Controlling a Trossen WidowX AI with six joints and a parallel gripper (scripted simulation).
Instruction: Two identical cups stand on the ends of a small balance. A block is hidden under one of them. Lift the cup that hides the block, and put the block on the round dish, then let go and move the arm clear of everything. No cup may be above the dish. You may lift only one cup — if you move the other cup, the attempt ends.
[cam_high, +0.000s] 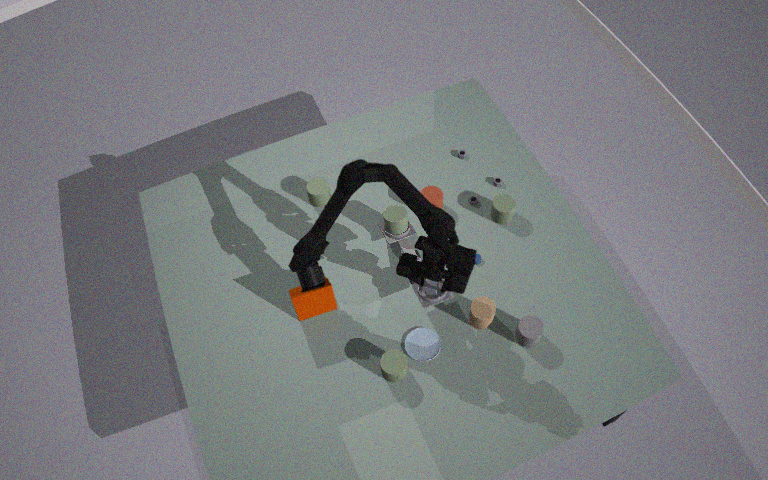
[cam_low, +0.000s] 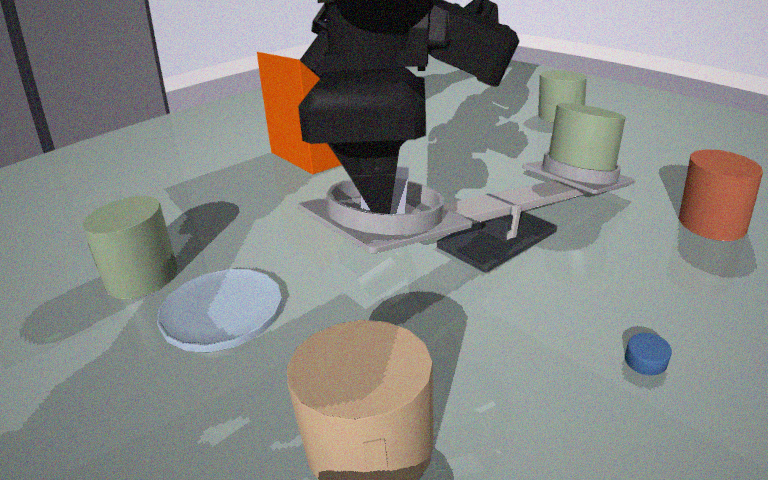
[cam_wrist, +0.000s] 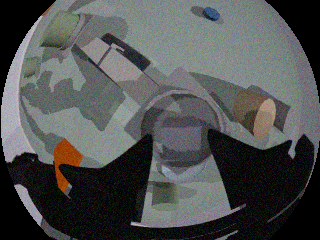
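The round dish is 7 cm behind my gripper tip, 12 cm to the right of it and 8 cm below it. Also, from my gripper tip: grey block: right at my gripper tip; tan cylinder: 13 cm ahead, 10 cm to the right, 5 cm below; blue disc: 17 cm ahead, 9 cm to the left, 8 cm below.
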